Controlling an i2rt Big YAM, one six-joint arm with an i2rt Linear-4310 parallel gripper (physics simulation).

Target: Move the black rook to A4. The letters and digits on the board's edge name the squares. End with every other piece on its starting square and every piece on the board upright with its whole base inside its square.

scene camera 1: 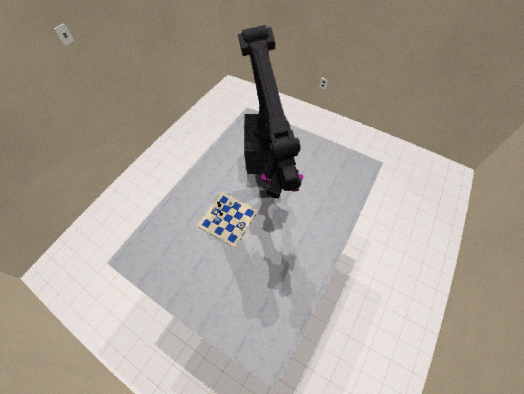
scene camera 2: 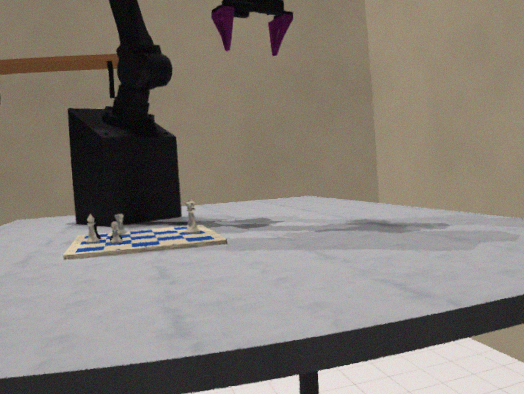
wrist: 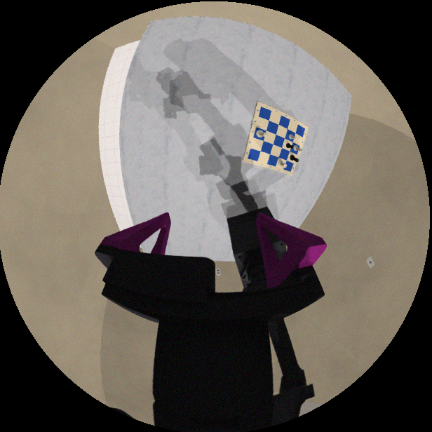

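Seen in the pictures: gripper, fingertip midpoint: (scene camera 2: 251, 53); arm's base, link origin: (scene camera 2: 128, 121).
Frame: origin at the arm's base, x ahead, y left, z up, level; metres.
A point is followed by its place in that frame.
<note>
The blue and cream chessboard (scene camera 1: 233, 238) @[x 0.478, y 0.130, z -0.228 m] (scene camera 2: 145, 244) @[x 0.490, y 0.049, z -0.228 m] (wrist: 265, 113) lies flat on the table. Two small black pieces stand near one edge of it, one black piece (scene camera 1: 219, 204) @[x 0.380, y -0.037, z -0.216 m] (wrist: 294, 158) closer to the edge and another black piece (scene camera 1: 221, 213) @[x 0.413, y 0.005, z -0.214 m] (wrist: 289, 146) further in. They are too small to tell which is the rook, and the square letters are unreadable. In scene camera 2 they are mostly hidden behind white pieces. A tall white piece (scene camera 2: 191, 217) @[x 0.408, y 0.118, z -0.203 m] (wrist: 260, 133) stands apart from the others. My gripper (scene camera 1: 283, 180) @[x 0.283, y 0.255, z 0.082 m] (scene camera 2: 251, 52) @[x 0.283, y 0.255, z 0.082 m] (wrist: 213, 217) is open and empty, high above the table, off to the board's side.
Other white pieces, such as a white bishop-like piece (scene camera 2: 91, 231) @[x 0.426, y -0.034, z -0.211 m], a white pawn-like piece (scene camera 2: 116, 233) @[x 0.453, y 0.006, z -0.214 m] and another white piece (wrist: 283, 164), stand upright near the black ones. The arm's black base block (scene camera 1: 254, 150) @[x 0.110, y -0.007, z -0.045 m] (scene camera 2: 127, 175) @[x 0.111, y -0.001, z -0.129 m] stands behind the board on the grey table (scene camera 1: 175, 260) @[x 0.719, y -0.024, z -0.234 m] (scene camera 2: 250, 300) @[x 0.804, y 0.143, z -0.234 m].
</note>
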